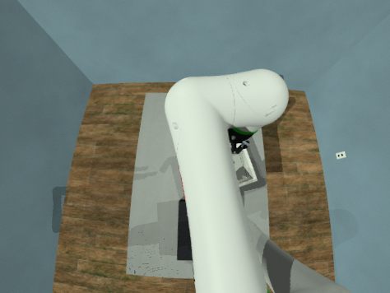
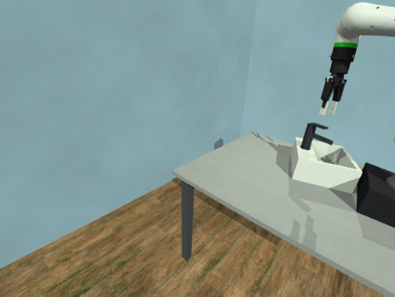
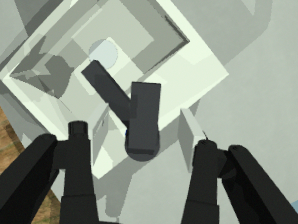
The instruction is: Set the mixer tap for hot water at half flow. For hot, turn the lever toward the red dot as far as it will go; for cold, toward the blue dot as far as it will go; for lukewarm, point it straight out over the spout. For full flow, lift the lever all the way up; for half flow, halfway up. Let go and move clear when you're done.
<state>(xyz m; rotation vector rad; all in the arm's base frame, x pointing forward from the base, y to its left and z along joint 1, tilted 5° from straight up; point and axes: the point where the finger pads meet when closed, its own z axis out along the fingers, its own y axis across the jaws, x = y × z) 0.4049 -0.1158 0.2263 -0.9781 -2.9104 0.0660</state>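
Right now my hand is 100 mm above the lever, 20 mm short of it and 10 mm to the left of it. From my hand the other things lie so: white basin: 330 mm below, 70 mm behind, 50 mm to the right.
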